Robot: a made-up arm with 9 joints.
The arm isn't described. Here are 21 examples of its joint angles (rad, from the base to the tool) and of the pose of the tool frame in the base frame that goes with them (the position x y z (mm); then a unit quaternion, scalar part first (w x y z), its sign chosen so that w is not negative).
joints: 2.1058 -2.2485 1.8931 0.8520 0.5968 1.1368 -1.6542 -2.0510 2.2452
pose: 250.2 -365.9 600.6 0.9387 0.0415 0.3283 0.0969
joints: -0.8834 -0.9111 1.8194 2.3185 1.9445 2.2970 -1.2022 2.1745 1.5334
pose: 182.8 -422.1 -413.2 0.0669 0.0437 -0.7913 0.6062
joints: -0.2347 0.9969 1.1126 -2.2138 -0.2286 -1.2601 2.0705 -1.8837 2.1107
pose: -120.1 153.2 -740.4 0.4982 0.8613 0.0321 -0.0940
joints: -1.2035 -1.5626 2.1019 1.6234 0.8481 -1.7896 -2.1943 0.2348 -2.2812
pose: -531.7 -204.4 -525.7 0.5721 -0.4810 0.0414 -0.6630
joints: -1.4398 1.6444 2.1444 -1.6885 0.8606 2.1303 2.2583 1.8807 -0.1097
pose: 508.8 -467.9 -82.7 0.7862 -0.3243 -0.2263 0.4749
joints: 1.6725 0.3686 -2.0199 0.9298 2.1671 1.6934 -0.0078 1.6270 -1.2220
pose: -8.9 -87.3 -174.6 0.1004 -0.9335 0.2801 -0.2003
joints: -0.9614 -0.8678 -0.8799 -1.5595 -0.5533 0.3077 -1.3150 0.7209 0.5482
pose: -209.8 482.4 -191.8 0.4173 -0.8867 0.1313 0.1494
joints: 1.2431 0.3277 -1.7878 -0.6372 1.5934 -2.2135 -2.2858 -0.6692 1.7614
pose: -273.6 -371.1 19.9 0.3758 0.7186 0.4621 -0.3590
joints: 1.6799 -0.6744 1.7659 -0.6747 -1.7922 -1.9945 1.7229 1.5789 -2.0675
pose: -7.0 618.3 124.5 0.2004 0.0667 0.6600 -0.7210
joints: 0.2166 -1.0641 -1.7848 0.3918 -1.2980 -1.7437 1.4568 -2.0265 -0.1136
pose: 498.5 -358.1 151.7 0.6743 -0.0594 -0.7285 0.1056
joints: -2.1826 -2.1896 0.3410 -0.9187 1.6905 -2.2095 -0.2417 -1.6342 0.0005
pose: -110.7 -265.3 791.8 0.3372 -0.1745 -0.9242 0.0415
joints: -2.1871 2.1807 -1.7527 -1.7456 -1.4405 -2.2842 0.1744 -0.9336 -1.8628
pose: -163.8 221.6 1092.8 0.0950 0.3588 0.7952 -0.4795
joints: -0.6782 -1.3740 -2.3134 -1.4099 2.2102 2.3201 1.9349 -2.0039 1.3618
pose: 85.9 667.9 -550.9 0.2079 0.9136 -0.3431 -0.0663
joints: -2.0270 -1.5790 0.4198 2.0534 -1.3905 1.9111 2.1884 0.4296 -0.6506
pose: 159.1 -114.7 417.2 0.5438 -0.6356 -0.5464 -0.0418
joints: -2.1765 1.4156 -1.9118 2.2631 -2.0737 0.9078 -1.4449 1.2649 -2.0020
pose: -442.2 -213.0 596.5 0.4237 -0.2476 0.7988 0.3481
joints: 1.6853 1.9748 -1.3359 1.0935 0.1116 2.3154 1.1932 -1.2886 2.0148
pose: 44.9 576.5 -227.8 0.1075 0.8035 -0.4284 0.3992
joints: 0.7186 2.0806 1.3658 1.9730 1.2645 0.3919 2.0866 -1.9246 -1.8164
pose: -1066.7 -102.1 -193.5 0.1070 0.7636 0.6368 0.0060
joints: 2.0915 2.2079 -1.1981 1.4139 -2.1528 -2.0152 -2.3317 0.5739 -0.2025
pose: -174.0 120.8 -388.8 0.8053 0.1803 0.4675 0.3169
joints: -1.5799 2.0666 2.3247 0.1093 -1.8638 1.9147 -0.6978 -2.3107 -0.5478
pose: 554.3 -237.7 663.4 0.3410 -0.3446 -0.6387 0.5976
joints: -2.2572 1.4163 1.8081 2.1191 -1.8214 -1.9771 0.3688 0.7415 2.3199
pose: -257.1 553.3 360.4 0.6355 0.2656 -0.1251 -0.7141
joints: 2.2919 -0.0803 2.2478 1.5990 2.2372 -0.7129 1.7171 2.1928 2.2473
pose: 118.0 273.5 -47.8 0.3485 -0.1822 -0.8178 0.4201
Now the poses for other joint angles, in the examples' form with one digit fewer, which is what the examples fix.
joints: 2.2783 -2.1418 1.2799 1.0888 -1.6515 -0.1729 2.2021 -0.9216 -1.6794
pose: 620 505 375 0.133 0.810 -0.564 0.086
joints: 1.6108 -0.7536 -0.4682 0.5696 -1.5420 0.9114 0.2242 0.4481 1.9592
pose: 169 -227 528 0.305 -0.660 -0.020 0.686
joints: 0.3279 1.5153 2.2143 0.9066 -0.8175 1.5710 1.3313 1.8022 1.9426
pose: -141 -43 -355 0.092 0.335 0.896 0.278
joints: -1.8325 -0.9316 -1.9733 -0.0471 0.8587 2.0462 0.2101 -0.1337 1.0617
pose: 577 171 302 0.305 -0.403 0.071 0.860
